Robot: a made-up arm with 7 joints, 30 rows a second.
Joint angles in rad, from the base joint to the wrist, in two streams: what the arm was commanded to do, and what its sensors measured. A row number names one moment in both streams.
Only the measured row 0 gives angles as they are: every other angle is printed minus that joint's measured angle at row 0.
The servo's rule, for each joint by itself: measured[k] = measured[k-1] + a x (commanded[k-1-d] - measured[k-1]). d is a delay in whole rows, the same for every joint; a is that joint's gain. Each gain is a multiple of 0.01, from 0.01 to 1. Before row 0 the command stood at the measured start. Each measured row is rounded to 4 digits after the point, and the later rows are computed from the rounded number. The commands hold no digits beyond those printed.
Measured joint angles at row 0:
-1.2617, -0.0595, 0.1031, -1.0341, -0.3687, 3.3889, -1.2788
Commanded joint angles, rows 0 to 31:
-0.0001, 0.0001, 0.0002, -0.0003, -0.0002, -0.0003, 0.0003
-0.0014, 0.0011, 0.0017, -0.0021, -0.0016, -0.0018, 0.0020
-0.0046, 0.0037, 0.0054, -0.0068, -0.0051, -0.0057, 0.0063
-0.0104, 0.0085, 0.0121, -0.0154, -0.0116, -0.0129, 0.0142
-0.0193, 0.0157, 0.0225, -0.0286, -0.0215, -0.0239, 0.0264
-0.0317, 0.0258, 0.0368, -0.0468, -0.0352, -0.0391, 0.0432
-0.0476, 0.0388, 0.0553, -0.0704, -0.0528, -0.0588, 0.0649
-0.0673, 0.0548, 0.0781, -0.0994, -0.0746, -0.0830, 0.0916
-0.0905, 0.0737, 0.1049, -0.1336, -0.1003, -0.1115, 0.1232
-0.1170, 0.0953, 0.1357, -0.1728, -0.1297, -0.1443, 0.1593
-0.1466, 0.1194, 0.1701, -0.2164, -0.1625, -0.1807, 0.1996
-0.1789, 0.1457, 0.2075, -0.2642, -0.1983, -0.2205, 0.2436
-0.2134, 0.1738, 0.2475, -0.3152, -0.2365, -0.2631, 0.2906
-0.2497, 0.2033, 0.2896, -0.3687, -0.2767, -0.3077, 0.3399
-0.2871, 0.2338, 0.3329, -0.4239, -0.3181, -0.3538, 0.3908
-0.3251, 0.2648, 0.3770, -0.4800, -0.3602, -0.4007, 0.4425
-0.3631, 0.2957, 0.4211, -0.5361, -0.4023, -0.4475, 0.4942
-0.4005, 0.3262, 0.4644, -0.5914, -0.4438, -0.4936, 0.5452
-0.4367, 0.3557, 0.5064, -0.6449, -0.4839, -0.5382, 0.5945
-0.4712, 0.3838, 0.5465, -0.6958, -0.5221, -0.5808, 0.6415
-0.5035, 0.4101, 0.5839, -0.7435, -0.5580, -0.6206, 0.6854
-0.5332, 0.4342, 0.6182, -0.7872, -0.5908, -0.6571, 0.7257
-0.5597, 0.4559, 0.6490, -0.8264, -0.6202, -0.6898, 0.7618
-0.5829, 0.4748, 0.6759, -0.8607, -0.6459, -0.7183, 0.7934
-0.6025, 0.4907, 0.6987, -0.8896, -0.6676, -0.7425, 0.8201
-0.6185, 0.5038, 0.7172, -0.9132, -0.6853, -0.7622, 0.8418
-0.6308, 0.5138, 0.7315, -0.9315, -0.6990, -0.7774, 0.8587
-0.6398, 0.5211, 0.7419, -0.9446, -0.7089, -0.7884, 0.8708
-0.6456, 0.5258, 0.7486, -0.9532, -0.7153, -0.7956, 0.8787
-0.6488, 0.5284, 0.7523, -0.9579, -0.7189, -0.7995, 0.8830
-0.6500, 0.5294, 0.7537, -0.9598, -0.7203, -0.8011, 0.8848
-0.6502, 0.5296, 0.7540, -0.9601, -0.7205, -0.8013, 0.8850
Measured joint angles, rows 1 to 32:
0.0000, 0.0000, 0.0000, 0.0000, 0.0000, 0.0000, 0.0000
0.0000, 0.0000, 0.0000, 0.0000, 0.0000, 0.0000, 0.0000
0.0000, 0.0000, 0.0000, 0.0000, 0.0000, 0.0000, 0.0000
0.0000, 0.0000, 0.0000, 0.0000, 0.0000, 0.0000, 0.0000
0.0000, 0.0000, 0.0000, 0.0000, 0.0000, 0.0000, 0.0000
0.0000, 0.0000, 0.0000, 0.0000, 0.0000, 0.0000, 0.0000
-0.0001, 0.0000, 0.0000, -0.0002, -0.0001, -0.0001, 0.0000
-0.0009, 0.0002, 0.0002, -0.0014, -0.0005, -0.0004, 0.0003
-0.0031, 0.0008, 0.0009, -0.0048, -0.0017, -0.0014, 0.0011
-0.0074, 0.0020, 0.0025, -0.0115, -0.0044, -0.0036, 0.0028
-0.0144, 0.0042, 0.0053, -0.0223, -0.0090, -0.0075, 0.0059
-0.0246, 0.0077, 0.0097, -0.0377, -0.0161, -0.0135, 0.0107
-0.0382, 0.0127, 0.0161, -0.0583, -0.0260, -0.0221, 0.0177
-0.0554, 0.0194, 0.0248, -0.0842, -0.0391, -0.0337, 0.0273
-0.0761, 0.0281, 0.0360, -0.1153, -0.0556, -0.0485, 0.0398
-0.1002, 0.0389, 0.0500, -0.1515, -0.0756, -0.0667, 0.0553
-0.1276, 0.0518, 0.0668, -0.1924, -0.0991, -0.0884, 0.0741
-0.1579, 0.0668, 0.0865, -0.2376, -0.1259, -0.1135, 0.0961
-0.1906, 0.0839, 0.1090, -0.2865, -0.1558, -0.1419, 0.1214
-0.2255, 0.1030, 0.1343, -0.3383, -0.1884, -0.1734, 0.1498
-0.2618, 0.1239, 0.1621, -0.3922, -0.2234, -0.2077, 0.1811
-0.2991, 0.1464, 0.1922, -0.4475, -0.2603, -0.2444, 0.2151
-0.3369, 0.1703, 0.2242, -0.5033, -0.2986, -0.2830, 0.2514
-0.3744, 0.1952, 0.2578, -0.5588, -0.3378, -0.3230, 0.2896
-0.4112, 0.2209, 0.2926, -0.6130, -0.3772, -0.3639, 0.3292
-0.4466, 0.2470, 0.3281, -0.6652, -0.4163, -0.4051, 0.3698
-0.4802, 0.2731, 0.3639, -0.7145, -0.4546, -0.4460, 0.4108
-0.5115, 0.2989, 0.3995, -0.7603, -0.4914, -0.4861, 0.4517
-0.5399, 0.3240, 0.4344, -0.8019, -0.5262, -0.5248, 0.4920
-0.5653, 0.3481, 0.4682, -0.8389, -0.5585, -0.5616, 0.5312
-0.5872, 0.3709, 0.5005, -0.8708, -0.5880, -0.5960, 0.5688
-0.6057, 0.3922, 0.5308, -0.8975, -0.6143, -0.6276, 0.6043
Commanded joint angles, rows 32 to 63:
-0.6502, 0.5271, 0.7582, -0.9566, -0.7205, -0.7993, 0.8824
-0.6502, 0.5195, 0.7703, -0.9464, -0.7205, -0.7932, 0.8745
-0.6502, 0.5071, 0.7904, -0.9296, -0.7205, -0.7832, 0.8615
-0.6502, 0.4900, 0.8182, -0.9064, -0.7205, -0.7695, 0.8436
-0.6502, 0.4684, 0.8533, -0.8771, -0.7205, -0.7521, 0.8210
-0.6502, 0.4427, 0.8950, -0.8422, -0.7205, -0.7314, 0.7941
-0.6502, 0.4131, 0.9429, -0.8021, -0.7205, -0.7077, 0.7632
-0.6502, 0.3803, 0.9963, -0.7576, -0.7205, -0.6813, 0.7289
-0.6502, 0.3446, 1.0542, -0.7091, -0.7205, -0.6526, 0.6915
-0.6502, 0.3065, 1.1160, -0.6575, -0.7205, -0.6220, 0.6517
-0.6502, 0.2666, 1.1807, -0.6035, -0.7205, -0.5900, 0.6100
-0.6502, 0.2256, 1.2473, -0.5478, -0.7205, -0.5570, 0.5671
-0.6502, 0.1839, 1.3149, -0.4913, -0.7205, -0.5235, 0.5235
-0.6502, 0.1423, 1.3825, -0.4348, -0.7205, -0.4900, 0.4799
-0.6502, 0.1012, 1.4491, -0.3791, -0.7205, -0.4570, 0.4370
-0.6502, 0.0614, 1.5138, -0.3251, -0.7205, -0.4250, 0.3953
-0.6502, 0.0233, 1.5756, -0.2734, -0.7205, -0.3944, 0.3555
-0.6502, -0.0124, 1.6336, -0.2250, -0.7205, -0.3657, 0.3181
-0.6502, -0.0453, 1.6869, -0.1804, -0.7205, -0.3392, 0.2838
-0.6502, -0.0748, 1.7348, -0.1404, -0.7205, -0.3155, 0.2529
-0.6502, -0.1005, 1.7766, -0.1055, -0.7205, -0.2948, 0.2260
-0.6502, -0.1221, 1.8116, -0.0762, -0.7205, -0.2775, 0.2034
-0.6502, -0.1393, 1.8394, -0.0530, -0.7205, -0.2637, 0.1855
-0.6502, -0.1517, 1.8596, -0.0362, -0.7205, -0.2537, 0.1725
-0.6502, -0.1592, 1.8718, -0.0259, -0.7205, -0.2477, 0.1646
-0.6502, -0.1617, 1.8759, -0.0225, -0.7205, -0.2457, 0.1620
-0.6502, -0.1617, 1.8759, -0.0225, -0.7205, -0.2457, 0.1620
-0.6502, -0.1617, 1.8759, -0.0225, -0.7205, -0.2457, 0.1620
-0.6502, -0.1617, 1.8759, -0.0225, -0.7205, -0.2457, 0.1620
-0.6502, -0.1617, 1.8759, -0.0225, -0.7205, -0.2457, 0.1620
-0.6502, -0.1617, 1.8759, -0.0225, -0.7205, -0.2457, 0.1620
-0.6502, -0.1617, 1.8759, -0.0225, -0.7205, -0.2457, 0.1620
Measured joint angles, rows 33 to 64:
-0.6205, 0.4117, 0.5589, -0.9189, -0.6372, -0.6561, 0.6374
-0.6319, 0.4292, 0.5845, -0.9351, -0.6566, -0.6812, 0.6677
-0.6400, 0.4447, 0.6075, -0.9465, -0.6724, -0.7029, 0.6951
-0.6452, 0.4581, 0.6278, -0.9537, -0.6850, -0.7213, 0.7195
-0.6480, 0.4695, 0.6454, -0.9575, -0.6945, -0.7365, 0.7410
-0.6493, 0.4791, 0.6606, -0.9591, -0.7015, -0.7488, 0.7597
-0.6498, 0.4868, 0.6743, -0.9575, -0.7066, -0.7584, 0.7757
-0.6500, 0.4920, 0.6877, -0.9505, -0.7104, -0.7650, 0.7885
-0.6501, 0.4944, 0.7021, -0.9373, -0.7131, -0.7685, 0.7980
-0.6502, 0.4937, 0.7184, -0.9178, -0.7151, -0.7687, 0.8039
-0.6502, 0.4897, 0.7373, -0.8922, -0.7166, -0.7655, 0.8061
-0.6502, 0.4822, 0.7594, -0.8607, -0.7177, -0.7590, 0.8045
-0.6502, 0.4711, 0.7851, -0.8238, -0.7185, -0.7493, 0.7991
-0.6502, 0.4566, 0.8147, -0.7821, -0.7190, -0.7364, 0.7900
-0.6502, 0.4387, 0.8482, -0.7361, -0.7194, -0.7205, 0.7772
-0.6502, 0.4175, 0.8857, -0.6866, -0.7197, -0.7018, 0.7609
-0.6502, 0.3934, 0.9270, -0.6342, -0.7199, -0.6806, 0.7413
-0.6502, 0.3666, 0.9718, -0.5798, -0.7201, -0.6571, 0.7187
-0.6502, 0.3374, 1.0198, -0.5240, -0.7202, -0.6317, 0.6933
-0.6502, 0.3062, 1.0706, -0.4678, -0.7203, -0.6048, 0.6656
-0.6502, 0.2734, 1.1236, -0.4119, -0.7204, -0.5767, 0.6359
-0.6502, 0.2395, 1.1782, -0.3572, -0.7204, -0.5479, 0.6046
-0.6502, 0.2049, 1.2338, -0.3044, -0.7204, -0.5187, 0.5722
-0.6502, 0.1701, 1.2898, -0.2544, -0.7204, -0.4896, 0.5392
-0.6502, 0.1356, 1.3454, -0.2078, -0.7204, -0.4610, 0.5060
-0.6502, 0.1019, 1.3999, -0.1653, -0.7204, -0.4334, 0.4731
-0.6502, 0.0695, 1.4526, -0.1276, -0.7204, -0.4071, 0.4410
-0.6502, 0.0388, 1.5029, -0.0952, -0.7204, -0.3825, 0.4101
-0.6502, 0.0103, 1.5500, -0.0686, -0.7204, -0.3599, 0.3809
-0.6502, -0.0156, 1.5933, -0.0482, -0.7204, -0.3397, 0.3538
-0.6502, -0.0386, 1.6323, -0.0342, -0.7204, -0.3222, 0.3292
-0.6502, -0.0583, 1.6664, -0.0268, -0.7204, -0.3077, 0.3075

